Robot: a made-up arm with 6 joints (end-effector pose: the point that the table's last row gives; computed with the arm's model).
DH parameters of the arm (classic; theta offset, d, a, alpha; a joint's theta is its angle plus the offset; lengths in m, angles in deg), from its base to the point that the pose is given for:
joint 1: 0 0.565 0.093 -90
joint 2: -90 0 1.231 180
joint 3: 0 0 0.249 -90
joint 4: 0 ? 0 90
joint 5: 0 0 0 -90
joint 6: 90 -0.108 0 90
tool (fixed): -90 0 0 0
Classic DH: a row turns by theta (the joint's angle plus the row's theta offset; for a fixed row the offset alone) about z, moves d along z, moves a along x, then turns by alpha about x.
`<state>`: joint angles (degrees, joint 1 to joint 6).
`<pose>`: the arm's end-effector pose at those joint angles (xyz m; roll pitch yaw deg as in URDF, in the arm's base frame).
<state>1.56 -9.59 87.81 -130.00 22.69 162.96</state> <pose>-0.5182 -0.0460 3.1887 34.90 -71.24 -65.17</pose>
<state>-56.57 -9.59 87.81 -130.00 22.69 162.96</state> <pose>-0.3127 0.4158 3.1887 34.90 -71.24 -123.30</pose>
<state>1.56 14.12 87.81 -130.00 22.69 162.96</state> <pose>0.5881 -0.0159 3.2135 -4.80 -54.67 -29.17</pose>
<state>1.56 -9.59 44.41 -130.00 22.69 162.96</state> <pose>0.5615 -0.0166 3.0830 -17.24 -36.92 -20.13</pose>
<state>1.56 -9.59 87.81 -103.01 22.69 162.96</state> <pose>-0.5352 -0.0552 3.1865 36.47 -67.84 -93.41</pose>
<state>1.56 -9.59 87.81 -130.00 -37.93 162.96</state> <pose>-0.5875 0.0349 3.1655 -171.28 -47.00 137.90</pose>
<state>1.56 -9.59 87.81 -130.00 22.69 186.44</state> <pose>-0.5182 -0.0460 3.1887 11.42 -71.24 -65.17</pose>
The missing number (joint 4, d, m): -1.351
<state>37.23 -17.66 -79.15 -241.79 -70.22 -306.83</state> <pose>0.5660 0.3176 0.6605 151.80 4.88 -19.10</pose>
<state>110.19 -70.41 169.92 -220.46 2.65 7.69</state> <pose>0.5408 -1.4801 -0.4112 29.96 58.27 -73.08</pose>
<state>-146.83 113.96 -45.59 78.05 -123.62 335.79</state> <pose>-0.1223 0.0252 -0.6019 125.53 -20.79 152.54</pose>
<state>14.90 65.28 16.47 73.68 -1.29 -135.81</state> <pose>2.2802 0.6043 0.1454 60.70 49.16 13.01</pose>
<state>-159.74 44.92 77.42 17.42 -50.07 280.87</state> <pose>-1.9494 -0.6931 2.3432 63.92 15.80 -173.54</pose>
